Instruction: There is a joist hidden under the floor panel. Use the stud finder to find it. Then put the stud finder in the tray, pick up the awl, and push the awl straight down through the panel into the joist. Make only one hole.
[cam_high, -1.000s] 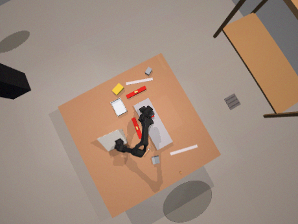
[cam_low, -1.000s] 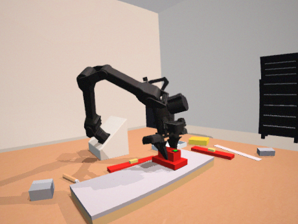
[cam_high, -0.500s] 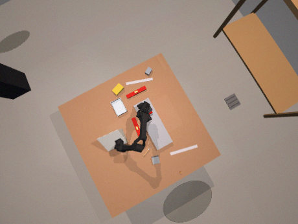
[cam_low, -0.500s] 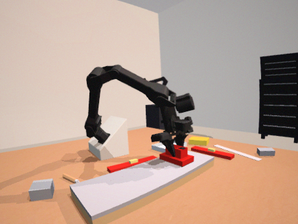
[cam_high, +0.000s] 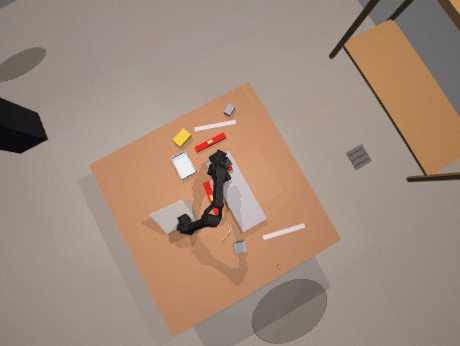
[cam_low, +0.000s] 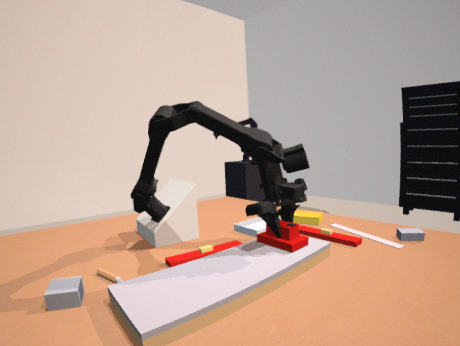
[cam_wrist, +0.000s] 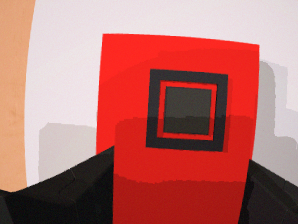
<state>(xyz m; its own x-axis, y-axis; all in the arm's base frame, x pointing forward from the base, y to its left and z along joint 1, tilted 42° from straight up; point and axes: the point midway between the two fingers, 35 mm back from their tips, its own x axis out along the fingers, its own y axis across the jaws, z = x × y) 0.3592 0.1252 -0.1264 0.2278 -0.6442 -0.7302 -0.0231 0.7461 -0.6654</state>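
Right now the red stud finder is 10 mm ahead of my gripper tip and 20 mm above it. From my gripper tip the other things lie so: white tray 230 mm behind, 150 mm to the left, 50 mm below; then yellow block 160 mm behind, 330 mm to the left, 50 mm below; then square light 20 mm ahead, 30 mm above.
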